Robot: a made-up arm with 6 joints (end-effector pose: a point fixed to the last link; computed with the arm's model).
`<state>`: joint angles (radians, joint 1 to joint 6).
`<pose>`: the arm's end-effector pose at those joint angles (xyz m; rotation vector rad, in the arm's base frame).
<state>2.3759 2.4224 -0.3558 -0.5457 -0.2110 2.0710</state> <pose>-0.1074 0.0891 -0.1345 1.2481 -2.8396 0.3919</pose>
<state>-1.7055 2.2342 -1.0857 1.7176 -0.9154 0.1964</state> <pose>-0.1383 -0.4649 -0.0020 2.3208 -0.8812 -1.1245</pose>
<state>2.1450 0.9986 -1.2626 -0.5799 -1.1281 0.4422</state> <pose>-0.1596 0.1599 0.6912 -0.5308 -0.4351 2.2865</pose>
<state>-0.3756 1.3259 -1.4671 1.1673 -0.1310 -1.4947</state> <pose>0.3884 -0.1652 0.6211 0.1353 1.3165 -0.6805</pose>
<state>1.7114 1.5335 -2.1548 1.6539 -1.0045 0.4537</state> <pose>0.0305 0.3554 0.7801 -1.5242 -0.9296 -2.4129</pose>
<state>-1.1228 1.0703 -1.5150 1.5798 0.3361 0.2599</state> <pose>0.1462 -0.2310 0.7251 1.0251 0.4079 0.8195</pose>
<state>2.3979 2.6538 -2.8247 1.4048 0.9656 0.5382</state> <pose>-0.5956 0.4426 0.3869 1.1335 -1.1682 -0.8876</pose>
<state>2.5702 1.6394 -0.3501 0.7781 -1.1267 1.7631</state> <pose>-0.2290 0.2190 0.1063 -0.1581 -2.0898 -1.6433</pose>
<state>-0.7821 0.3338 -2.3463 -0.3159 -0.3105 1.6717</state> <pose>-0.4160 0.4259 0.6720 -0.7771 -0.3162 0.5143</pose>
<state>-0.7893 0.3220 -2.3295 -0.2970 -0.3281 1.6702</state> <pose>-0.4138 0.4297 0.6685 -0.7933 -0.3136 0.5231</pose>
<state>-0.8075 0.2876 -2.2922 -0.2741 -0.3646 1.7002</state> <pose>-0.4100 0.4417 0.6562 -0.8377 -0.2983 0.5519</pose>
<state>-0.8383 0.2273 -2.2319 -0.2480 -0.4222 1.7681</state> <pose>-0.4034 0.4628 0.6329 -0.9139 -0.2639 0.6032</pose>
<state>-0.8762 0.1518 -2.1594 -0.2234 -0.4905 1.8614</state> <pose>-0.3937 0.4880 0.6023 -1.0070 -0.2103 0.6661</pose>
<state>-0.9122 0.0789 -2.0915 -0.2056 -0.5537 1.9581</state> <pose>-0.3824 0.5108 0.5716 -1.0939 -0.1465 0.7253</pose>
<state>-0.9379 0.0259 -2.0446 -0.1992 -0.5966 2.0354</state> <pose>-0.3732 0.5266 0.5484 -1.1542 -0.0907 0.7668</pose>
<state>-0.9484 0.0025 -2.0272 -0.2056 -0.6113 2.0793</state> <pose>-0.3694 0.5339 0.5375 -1.1788 -0.0593 0.7847</pose>
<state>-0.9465 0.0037 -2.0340 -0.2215 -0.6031 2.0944</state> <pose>-0.3707 0.5348 0.5369 -1.1752 -0.0524 0.7839</pose>
